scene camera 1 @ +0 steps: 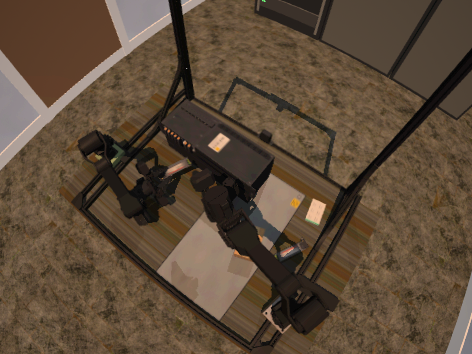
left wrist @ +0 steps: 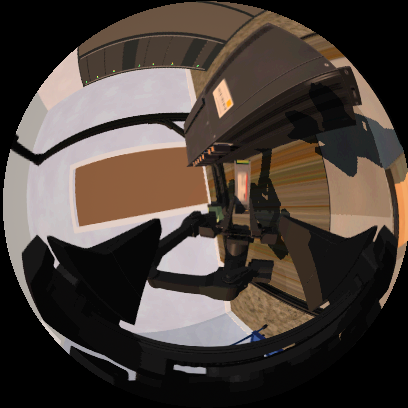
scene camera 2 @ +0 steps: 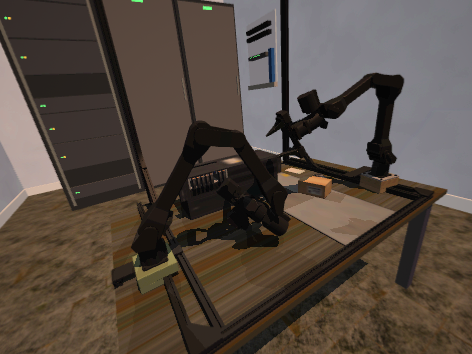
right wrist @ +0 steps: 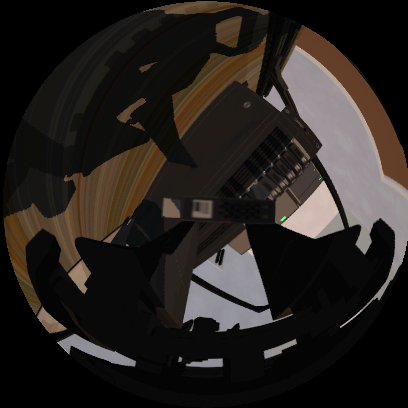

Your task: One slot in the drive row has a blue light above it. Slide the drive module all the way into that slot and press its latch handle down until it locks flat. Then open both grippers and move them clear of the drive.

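Places are measured from the left arm's base along level axes (x ahead, y left, z up), in metres.
Pixels of known places: left gripper, between the fingertips: [left wrist: 222,223] [scene camera 2: 271,146] [right wrist: 216,323]; right gripper, between the fingertips: [scene camera 1: 169,171] [left wrist: 241,196] [scene camera 2: 234,195] [right wrist: 222,219]; left arm's base, origin of its link: [scene camera 2: 379,174]; right arm's base, origin of its link: [scene camera 1: 109,153] [left wrist: 212,217] [scene camera 2: 153,259].
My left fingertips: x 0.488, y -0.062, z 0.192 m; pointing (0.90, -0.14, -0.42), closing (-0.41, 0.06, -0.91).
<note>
For each thing: its middle in the pictures, then the offset to it from my left fingertips. "pt": a spot on its surface instead. Level surfaces: height alone.
- dark chassis, middle of its body: [right wrist: 203,195] [left wrist: 249,110] [scene camera 1: 215,149] [scene camera 2: 228,180] dx +0.134, dy -0.172, dz -0.165 m
- drive module, middle of its body: [right wrist: 213,213] [left wrist: 244,188] [scene camera 1: 174,170] dx +0.163, dy +0.008, dz -0.153 m
- orange box, middle of its body: [scene camera 1: 249,242] [scene camera 2: 314,186] dx -0.222, dy -0.029, dz -0.221 m
- grey mat, height of its surface: dz -0.251 m
- module-like piece, a spot on its surface: [scene camera 1: 289,250] pt dx -0.346, dy -0.125, dz -0.244 m
- white card, middle of its body: [scene camera 1: 315,212] dx -0.312, dy -0.318, dz -0.253 m
The dark chassis [scene camera 1: 235,150] [left wrist: 260,75] [right wrist: 210,135] stands at the back of the table. Its drive row [scene camera 2: 207,181] [right wrist: 270,165] holds several drives. I cannot make out the blue light. The drive module [scene camera 1: 176,168] [left wrist: 242,186] [right wrist: 237,210] is outside the row, in front of the chassis, with its label showing in the left wrist view. A light piece at its left end in the right wrist view may be the latch handle. My right gripper [scene camera 1: 162,181] [right wrist: 222,219] is shut on the module. My left gripper [scene camera 2: 274,145] is open and empty, above the chassis's front side.
An orange box [scene camera 2: 315,186] stands on the grey mat [scene camera 1: 200,285]. Another module-like piece [scene camera 1: 289,250] and a white card [scene camera 1: 316,210] lie toward the right. Black frame rails [scene camera 1: 135,295] edge the table, with upright posts [scene camera 1: 181,55] at the back.
</note>
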